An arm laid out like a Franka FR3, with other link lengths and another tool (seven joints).
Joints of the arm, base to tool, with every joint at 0 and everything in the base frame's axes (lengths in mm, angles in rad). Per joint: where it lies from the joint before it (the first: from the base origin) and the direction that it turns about. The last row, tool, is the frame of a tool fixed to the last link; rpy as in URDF.
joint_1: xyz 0 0 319.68 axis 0 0 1
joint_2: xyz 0 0 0 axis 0 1 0
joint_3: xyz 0 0 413.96 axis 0 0 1
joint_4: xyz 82.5 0 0 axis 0 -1 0
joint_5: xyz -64.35 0 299.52 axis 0 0 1
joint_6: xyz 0 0 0 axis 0 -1 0
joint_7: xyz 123.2 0 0 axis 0 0 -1
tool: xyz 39 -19 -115.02 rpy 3.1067 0 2.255
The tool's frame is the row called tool.
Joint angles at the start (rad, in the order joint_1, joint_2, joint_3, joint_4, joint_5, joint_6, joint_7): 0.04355 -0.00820 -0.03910 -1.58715 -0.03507 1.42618 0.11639
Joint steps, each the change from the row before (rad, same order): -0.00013 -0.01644 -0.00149 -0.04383 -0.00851 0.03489 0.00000; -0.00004 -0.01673 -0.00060 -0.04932 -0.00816 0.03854 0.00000; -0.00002 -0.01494 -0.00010 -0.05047 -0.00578 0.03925 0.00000; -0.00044 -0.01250 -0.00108 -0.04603 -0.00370 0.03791 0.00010; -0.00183 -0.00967 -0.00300 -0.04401 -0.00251 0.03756 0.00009; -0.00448 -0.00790 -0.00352 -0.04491 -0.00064 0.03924 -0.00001; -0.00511 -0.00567 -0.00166 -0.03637 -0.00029 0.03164 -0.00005; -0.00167 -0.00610 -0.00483 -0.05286 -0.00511 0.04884 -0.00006; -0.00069 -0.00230 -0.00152 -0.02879 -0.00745 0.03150 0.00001
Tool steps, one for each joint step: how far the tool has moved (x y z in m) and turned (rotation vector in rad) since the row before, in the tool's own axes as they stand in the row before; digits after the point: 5 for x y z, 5 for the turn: 0.00026 -0.00396 0.00623 -0.00215 -0.01051 0.00113; 0.00099 -0.00365 0.00816 -0.00099 -0.00949 -0.00063; 0.00150 -0.00292 0.00964 -0.00035 -0.00638 -0.00186; 0.00092 -0.00265 0.00920 -0.00208 -0.00480 -0.00062; -0.00060 -0.00290 0.00987 -0.00188 -0.00271 0.00245; -0.00175 -0.00338 0.01106 -0.00217 -0.00018 0.00538; -0.00138 -0.00286 0.00937 -0.00114 0.00051 0.00459; -0.00123 -0.00293 0.01403 0.00014 -0.00361 0.00229; -0.00067 -0.00080 0.00721 -0.00070 -0.00804 -0.00138
